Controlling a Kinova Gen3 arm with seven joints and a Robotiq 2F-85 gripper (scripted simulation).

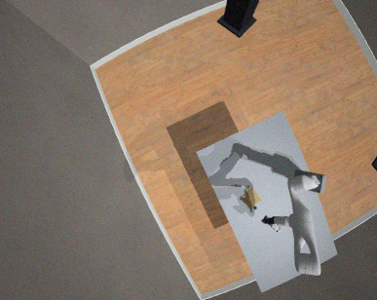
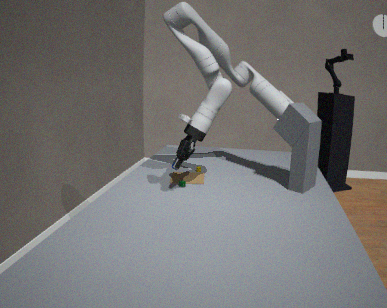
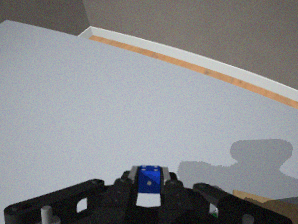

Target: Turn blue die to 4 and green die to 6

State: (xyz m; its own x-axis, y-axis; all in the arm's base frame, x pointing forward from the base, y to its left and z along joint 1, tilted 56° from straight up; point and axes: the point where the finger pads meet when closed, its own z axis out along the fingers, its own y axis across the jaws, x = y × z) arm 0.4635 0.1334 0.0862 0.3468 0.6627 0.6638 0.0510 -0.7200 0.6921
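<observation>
My gripper is now 11 cm above the green die, 8 cm to the left of it and 3 cm past it. Round my hand: blue die 1 cm below, 1 cm ahead; then tan mat 17 cm to the right, 12 cm below, 7 cm behind; then yellow die 26 cm to the right, 13 cm behind, 11 cm below.
</observation>
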